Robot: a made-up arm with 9 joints. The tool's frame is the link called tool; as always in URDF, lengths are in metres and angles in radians. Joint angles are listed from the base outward. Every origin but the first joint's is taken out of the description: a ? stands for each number. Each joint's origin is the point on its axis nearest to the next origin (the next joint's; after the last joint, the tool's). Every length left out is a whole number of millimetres.
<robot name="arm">
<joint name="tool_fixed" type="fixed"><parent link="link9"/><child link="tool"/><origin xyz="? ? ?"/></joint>
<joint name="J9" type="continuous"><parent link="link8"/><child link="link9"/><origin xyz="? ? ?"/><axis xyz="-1 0 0"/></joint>
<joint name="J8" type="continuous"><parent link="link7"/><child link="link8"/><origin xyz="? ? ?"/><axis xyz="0 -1 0"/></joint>
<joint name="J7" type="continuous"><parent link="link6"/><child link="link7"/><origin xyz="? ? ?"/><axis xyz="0 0 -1"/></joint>
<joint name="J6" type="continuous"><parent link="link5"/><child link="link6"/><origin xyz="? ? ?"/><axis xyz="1 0 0"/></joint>
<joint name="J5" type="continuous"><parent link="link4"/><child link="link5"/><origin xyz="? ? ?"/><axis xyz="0 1 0"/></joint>
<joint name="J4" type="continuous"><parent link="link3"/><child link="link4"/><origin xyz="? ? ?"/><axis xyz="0 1 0"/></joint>
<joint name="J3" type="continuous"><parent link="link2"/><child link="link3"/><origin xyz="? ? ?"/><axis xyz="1 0 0"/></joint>
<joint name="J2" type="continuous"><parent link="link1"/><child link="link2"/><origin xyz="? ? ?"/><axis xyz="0 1 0"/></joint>
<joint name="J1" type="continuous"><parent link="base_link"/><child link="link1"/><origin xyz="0.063 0 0.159"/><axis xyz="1 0 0"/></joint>
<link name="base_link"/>
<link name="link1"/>
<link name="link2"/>
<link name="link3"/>
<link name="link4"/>
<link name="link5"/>
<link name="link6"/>
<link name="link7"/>
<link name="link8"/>
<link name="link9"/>
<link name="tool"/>
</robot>
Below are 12 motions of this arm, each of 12 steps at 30 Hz.
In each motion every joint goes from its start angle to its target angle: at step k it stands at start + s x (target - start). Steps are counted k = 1, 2, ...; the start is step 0. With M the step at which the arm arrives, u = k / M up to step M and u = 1 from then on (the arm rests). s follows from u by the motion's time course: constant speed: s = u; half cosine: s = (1 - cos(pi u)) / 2; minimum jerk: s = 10 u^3 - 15 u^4 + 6 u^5.
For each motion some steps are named. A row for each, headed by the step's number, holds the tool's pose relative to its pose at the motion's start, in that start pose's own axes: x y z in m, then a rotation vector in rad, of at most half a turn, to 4 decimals.
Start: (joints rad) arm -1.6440 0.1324 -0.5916 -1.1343 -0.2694 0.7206 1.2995 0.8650 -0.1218
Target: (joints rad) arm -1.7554 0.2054 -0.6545 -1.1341 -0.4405 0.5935 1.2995 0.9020 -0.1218
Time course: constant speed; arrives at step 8
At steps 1, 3, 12:
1: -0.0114 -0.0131 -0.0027 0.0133 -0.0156 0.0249
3: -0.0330 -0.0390 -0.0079 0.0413 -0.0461 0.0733
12: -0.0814 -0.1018 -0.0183 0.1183 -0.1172 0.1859

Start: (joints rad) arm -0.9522 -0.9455 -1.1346 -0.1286 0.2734 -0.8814 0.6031 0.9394 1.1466
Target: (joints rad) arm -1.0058 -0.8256 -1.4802 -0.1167 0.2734 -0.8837 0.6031 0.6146 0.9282
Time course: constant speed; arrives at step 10
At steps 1, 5, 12:
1: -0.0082 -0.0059 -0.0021 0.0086 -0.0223 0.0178
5: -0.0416 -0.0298 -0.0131 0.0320 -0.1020 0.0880
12: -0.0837 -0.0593 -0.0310 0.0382 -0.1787 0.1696

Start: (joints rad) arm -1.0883 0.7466 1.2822 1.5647 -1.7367 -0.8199 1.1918 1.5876 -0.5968
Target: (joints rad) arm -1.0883 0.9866 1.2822 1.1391 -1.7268 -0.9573 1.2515 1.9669 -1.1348
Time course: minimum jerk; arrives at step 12
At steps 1, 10, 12:
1: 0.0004 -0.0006 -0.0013 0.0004 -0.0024 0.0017
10: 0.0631 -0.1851 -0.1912 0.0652 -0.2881 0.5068
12: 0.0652 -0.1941 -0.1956 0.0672 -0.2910 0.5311

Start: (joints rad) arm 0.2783 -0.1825 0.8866 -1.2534 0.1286 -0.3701 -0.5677 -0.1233 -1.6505
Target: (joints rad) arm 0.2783 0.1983 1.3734 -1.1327 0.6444 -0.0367 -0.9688 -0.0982 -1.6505
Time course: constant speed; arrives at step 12
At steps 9, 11, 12:
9: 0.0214 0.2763 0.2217 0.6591 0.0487 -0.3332
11: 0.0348 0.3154 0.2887 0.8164 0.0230 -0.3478
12: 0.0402 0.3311 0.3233 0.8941 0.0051 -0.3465

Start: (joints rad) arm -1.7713 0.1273 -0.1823 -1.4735 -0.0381 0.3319 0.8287 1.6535 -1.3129
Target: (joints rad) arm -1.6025 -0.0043 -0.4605 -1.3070 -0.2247 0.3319 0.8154 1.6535 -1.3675
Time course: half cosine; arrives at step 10
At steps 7, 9, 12:
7: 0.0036 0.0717 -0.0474 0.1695 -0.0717 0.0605
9: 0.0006 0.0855 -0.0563 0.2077 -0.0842 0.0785
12: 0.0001 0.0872 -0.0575 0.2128 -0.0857 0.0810

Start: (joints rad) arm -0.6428 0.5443 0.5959 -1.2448 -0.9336 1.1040 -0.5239 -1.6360 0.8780
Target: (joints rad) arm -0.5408 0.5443 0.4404 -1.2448 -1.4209 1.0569 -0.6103 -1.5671 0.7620
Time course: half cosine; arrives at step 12
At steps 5, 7, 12:
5: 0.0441 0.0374 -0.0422 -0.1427 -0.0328 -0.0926
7: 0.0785 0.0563 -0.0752 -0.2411 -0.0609 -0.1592
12: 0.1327 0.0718 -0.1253 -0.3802 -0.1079 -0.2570

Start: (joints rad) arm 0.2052 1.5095 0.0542 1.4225 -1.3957 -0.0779 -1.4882 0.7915 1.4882
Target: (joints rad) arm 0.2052 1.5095 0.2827 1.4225 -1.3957 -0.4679 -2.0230 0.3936 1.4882
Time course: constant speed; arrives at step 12
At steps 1, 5, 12:
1: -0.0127 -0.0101 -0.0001 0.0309 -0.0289 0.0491
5: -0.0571 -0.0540 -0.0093 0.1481 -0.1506 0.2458
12: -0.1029 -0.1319 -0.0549 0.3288 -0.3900 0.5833

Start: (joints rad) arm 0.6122 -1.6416 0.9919 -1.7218 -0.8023 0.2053 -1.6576 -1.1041 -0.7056
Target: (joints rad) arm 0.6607 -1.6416 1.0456 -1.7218 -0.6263 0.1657 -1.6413 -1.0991 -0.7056
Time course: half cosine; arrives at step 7
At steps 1, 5, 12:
1: -0.0014 0.0007 0.0015 0.0054 0.0062 0.0013
5: -0.0211 0.0099 0.0252 0.0892 0.1005 0.0192
12: -0.0255 0.0119 0.0315 0.1103 0.1234 0.0233

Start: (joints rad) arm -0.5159 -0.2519 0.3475 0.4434 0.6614 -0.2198 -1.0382 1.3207 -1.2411
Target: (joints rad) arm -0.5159 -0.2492 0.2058 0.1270 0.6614 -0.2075 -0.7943 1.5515 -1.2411
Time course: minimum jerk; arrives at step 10
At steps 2, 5, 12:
2: -0.0007 -0.0180 0.0008 -0.0282 0.0022 0.0209
5: 0.0010 -0.1544 0.0244 -0.2367 0.0306 0.1881
12: 0.0204 -0.2972 0.0856 -0.4560 0.0876 0.3917

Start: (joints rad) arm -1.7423 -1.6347 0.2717 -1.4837 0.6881 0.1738 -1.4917 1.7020 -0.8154
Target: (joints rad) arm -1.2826 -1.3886 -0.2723 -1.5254 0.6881 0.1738 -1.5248 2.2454 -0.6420
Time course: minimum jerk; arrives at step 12
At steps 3, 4, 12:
3: -0.0441 -0.0072 -0.0023 -0.0113 0.0123 -0.0197
4: -0.0888 -0.0128 -0.0028 -0.0245 0.0218 -0.0413
12: -0.3729 -0.0142 0.0327 -0.1965 0.0029 -0.2276

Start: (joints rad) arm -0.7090 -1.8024 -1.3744 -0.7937 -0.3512 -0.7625 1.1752 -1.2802 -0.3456
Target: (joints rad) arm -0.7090 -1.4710 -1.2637 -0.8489 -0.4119 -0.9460 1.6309 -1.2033 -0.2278
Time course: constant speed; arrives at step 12
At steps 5, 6, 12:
5: -0.0120 0.0448 0.0699 0.1491 0.0166 -0.0289
6: -0.0128 0.0538 0.0846 0.1782 0.0202 -0.0380
12: -0.0052 0.1055 0.1768 0.3455 0.0432 -0.1145

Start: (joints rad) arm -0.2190 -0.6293 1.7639 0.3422 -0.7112 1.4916 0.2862 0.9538 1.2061
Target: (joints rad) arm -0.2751 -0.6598 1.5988 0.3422 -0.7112 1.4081 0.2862 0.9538 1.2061
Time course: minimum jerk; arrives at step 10
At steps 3, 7, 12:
3: -0.0139 0.0029 -0.0217 -0.0311 -0.0321 0.0158
7: -0.0648 0.0034 -0.1147 -0.1570 -0.1653 0.0841
12: -0.0754 0.0008 -0.1377 -0.1867 -0.1977 0.1012

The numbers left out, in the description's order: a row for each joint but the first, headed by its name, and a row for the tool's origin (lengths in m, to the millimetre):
tool: 0 0.116 -0.192
J9: -0.295 0 -0.095
J8: 0.047 0.098 0
J7: 0 0.291 -0.042
J6: 0.008 0 -0.024
J5: 0.093 0 0.073
J4: 0 0.008 0.216
J3: -0.038 0 -0.212
J2: 0 0.29 -0.047

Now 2 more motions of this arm.
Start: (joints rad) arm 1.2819 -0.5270 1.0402 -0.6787 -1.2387 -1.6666 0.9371 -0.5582 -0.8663
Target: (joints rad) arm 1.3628 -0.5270 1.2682 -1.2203 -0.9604 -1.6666 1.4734 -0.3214 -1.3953
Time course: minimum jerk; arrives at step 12
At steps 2, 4, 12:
2: 0.0160 0.0089 -0.0063 0.0244 -0.0269 -0.0150
4: 0.0988 0.0457 -0.0317 0.1392 -0.1664 -0.0787
12: 0.4907 0.0790 -0.0285 0.5367 -0.9111 -0.1345

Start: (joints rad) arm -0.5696 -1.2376 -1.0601 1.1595 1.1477 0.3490 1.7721 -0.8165 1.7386
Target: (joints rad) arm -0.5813 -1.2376 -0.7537 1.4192 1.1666 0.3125 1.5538 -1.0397 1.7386
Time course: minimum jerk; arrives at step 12
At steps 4, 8, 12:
4: 0.0181 -0.0068 -0.0165 -0.0900 0.0000 -0.0173
8: 0.0641 -0.0335 -0.0473 -0.3334 0.0350 -0.0598
12: 0.0792 -0.0446 -0.0527 -0.4178 0.0606 -0.0736

